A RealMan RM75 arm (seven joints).
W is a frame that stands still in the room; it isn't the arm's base.
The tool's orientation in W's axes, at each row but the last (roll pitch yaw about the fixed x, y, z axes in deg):
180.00, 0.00, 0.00
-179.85, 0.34, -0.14
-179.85, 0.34, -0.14
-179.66, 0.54, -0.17
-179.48, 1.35, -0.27
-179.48, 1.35, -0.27
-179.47, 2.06, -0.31
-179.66, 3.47, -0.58
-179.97, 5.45, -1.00
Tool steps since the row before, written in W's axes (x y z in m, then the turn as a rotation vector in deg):
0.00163, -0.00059, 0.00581, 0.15, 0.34, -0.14
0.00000, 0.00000, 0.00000, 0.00, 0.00, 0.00
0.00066, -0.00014, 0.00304, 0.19, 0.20, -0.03
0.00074, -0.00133, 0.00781, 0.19, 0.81, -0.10
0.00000, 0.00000, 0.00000, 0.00, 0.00, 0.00
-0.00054, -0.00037, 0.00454, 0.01, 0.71, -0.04
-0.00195, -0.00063, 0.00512, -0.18, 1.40, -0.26
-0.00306, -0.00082, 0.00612, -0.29, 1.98, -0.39
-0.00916, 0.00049, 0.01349, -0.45, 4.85, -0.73
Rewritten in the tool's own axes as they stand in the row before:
0.00163, 0.00059, -0.00581, 0.15, -0.34, 0.14
0.00000, 0.00000, 0.00000, 0.00, 0.00, 0.00
0.00064, 0.00013, -0.00304, 0.19, -0.20, 0.03
0.00067, 0.00128, -0.00782, 0.19, -0.81, 0.10
0.00000, 0.00000, 0.00000, 0.00, 0.00, 0.00
-0.00065, 0.00033, -0.00453, 0.01, -0.71, 0.05
-0.00213, 0.00059, -0.00505, -0.18, -1.40, 0.28
-0.00342, 0.00082, -0.00593, -0.29, -1.97, 0.42
-0.01041, -0.00034, -0.01256, -0.46, -4.84, 0.78

